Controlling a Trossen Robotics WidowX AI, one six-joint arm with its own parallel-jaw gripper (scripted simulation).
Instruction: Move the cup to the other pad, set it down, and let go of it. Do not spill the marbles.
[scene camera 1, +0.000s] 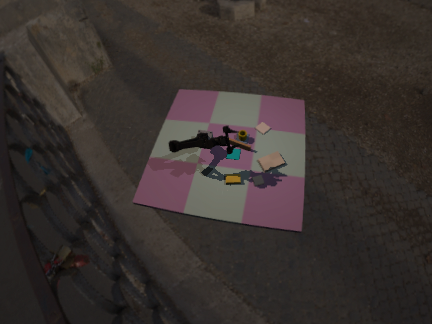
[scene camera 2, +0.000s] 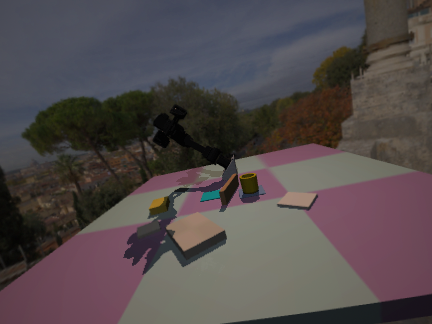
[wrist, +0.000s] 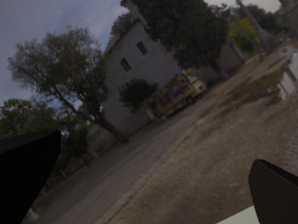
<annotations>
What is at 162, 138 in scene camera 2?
My gripper.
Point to my gripper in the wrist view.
157, 156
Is my gripper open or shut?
Open.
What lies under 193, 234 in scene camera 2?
A slab.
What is my gripper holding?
Nothing.
</annotations>
